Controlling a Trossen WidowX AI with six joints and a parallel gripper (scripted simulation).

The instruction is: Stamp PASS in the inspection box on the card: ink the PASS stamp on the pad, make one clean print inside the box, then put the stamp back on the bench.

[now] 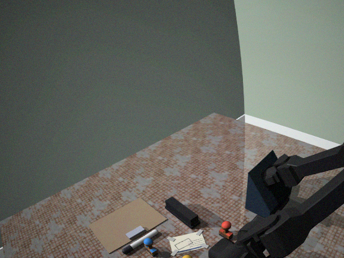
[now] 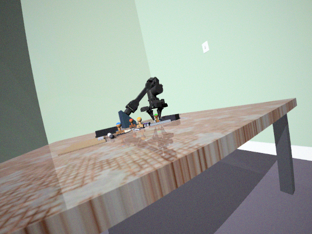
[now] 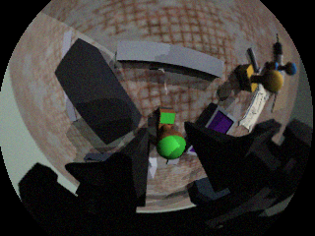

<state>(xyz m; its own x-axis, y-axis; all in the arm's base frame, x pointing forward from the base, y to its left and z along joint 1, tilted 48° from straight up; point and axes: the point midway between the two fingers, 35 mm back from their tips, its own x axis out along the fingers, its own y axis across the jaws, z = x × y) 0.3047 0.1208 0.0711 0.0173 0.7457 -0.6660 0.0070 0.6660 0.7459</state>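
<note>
The green-knobbed stamp is right at my gripper tip. Round my gripper tip: purple ink pad (80 mm to the right, 40 mm behind, 20 mm below); grey bar (80 mm ahead, 20 mm to the right, 20 mm below); yellow-knobbed stamp (140 mm to the right, 50 mm ahead).
</note>
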